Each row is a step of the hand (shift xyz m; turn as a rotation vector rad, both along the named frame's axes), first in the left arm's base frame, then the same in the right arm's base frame.
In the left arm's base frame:
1: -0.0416 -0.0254 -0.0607 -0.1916 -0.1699 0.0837
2: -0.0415 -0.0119 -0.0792 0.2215 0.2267 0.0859
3: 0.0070 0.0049 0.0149 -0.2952 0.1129 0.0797
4: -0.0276 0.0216 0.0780 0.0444 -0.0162 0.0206
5: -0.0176 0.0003 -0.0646 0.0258 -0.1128 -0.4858
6: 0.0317 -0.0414 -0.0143 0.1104 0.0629 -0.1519
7: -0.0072 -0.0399 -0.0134 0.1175 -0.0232 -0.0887
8: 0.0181 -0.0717 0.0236 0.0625 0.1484 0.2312
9: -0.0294 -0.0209 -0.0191 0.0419 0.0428 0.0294
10: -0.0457 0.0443 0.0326 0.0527 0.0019 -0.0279
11: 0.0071 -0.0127 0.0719 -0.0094 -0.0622 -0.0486
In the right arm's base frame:
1: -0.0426 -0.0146 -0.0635 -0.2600 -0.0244 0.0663
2: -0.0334 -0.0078 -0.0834 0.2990 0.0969 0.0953
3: 0.0070 0.0041 0.0151 -0.1944 0.2616 -0.0018
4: -0.0191 0.0504 0.0663 0.0265 -0.0309 0.0316
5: -0.0083 -0.0063 -0.0661 0.0085 -0.2224 -0.4470
6: 0.0057 -0.0538 -0.0010 0.1411 -0.0397 -0.1331
7: -0.0262 -0.0327 -0.0085 0.0946 -0.0997 -0.0576
8: -0.0257 -0.0630 0.0374 0.1095 0.1467 0.2142
9: -0.0340 -0.0071 -0.0215 0.0552 0.0214 0.0307
10: -0.0177 0.0676 0.0153 0.0479 -0.0317 -0.0162
11: -0.0079 0.0030 0.0729 -0.0365 -0.0585 -0.0396

